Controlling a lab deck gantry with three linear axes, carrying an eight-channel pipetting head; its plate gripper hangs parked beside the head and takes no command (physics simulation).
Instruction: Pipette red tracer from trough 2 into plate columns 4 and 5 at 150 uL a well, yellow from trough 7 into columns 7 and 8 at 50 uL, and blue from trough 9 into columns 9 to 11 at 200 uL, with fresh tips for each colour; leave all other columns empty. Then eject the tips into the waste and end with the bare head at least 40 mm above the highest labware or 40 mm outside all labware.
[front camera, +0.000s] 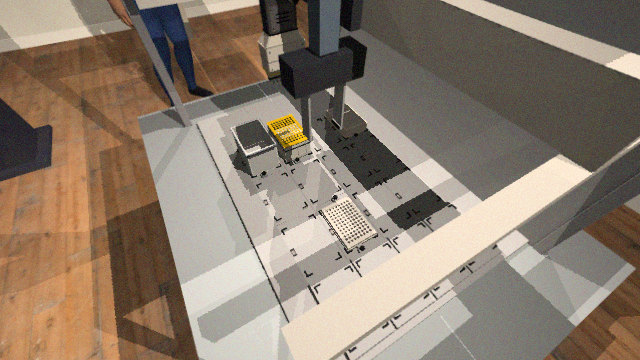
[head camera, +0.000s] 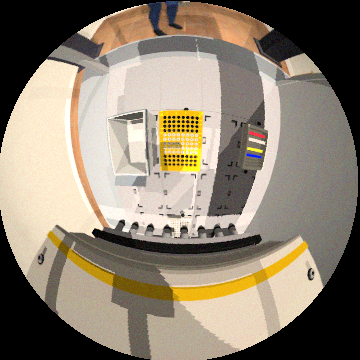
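Observation:
The yellow tip rack (front camera: 288, 132) (head camera: 181, 140) has pale tips in its middle rows and dark holes at both ends. The open grey waste box (front camera: 264, 164) (head camera: 131, 180) stands left of it. The trough block (front camera: 357, 123) (head camera: 247, 150) shows red, white, yellow and blue strips. The white well plate (front camera: 348, 222) (head camera: 179, 220) lies nearer the front; its well contents are too small to tell. The pipetting head (front camera: 272, 55) (head camera: 177, 245) hangs beyond the rack, its short nozzles appearing bare. My parked plate gripper (front camera: 325, 134) is open and empty, fingers apart, between rack and trough block in the front view.
A cream front beam (front camera: 435, 255) crosses the near side of the deck. A slanted post (front camera: 162, 65) stands at the back left corner. A person's legs (front camera: 172, 45) (head camera: 164, 17) show beyond the deck's back edge. A grey wall (front camera: 480, 100) runs along the right.

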